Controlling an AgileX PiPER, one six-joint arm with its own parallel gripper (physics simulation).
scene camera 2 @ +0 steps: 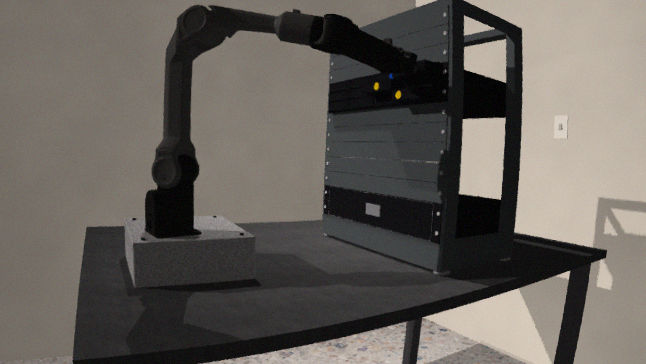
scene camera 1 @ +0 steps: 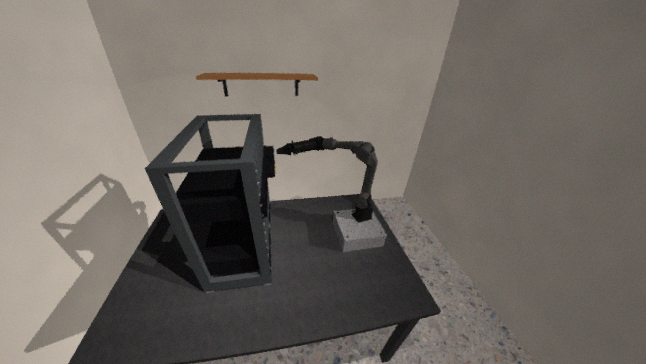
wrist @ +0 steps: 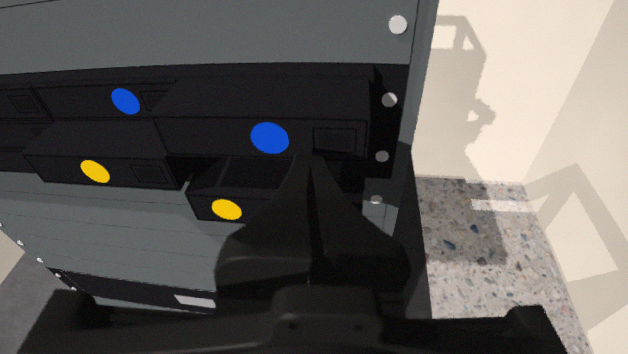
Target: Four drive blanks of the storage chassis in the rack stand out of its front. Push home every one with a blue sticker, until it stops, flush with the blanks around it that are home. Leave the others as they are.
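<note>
In the wrist view, the right blue-stickered blank [wrist: 210, 136] stands well out of the chassis front at the upper right. The other blue-stickered blank [wrist: 80, 101], to its left, looks flush with the blanks at the left. A yellow-stickered blank [wrist: 60, 166] stands out below that one. A second yellow-stickered blank [wrist: 204, 204] stands out at lower right, partly behind the fingers. My gripper [wrist: 307, 173] [scene camera 1: 278, 151] is shut and empty. Its tips show at the right blue blank's lower face edge, between sticker and latch; scene camera 1 shows a small gap before the protruding blanks.
The rack [scene camera 1: 254, 200] [scene camera 2: 452, 150] stands on the dark table [scene camera 1: 320, 300] [scene camera 2: 300, 320]. Grey panels [wrist: 200, 35] lie above and below the chassis. The rack's right post is beside the protruding blanks. The arm's pale base block [scene camera 1: 362, 237] [scene camera 2: 195, 262] stands opposite the rack front.
</note>
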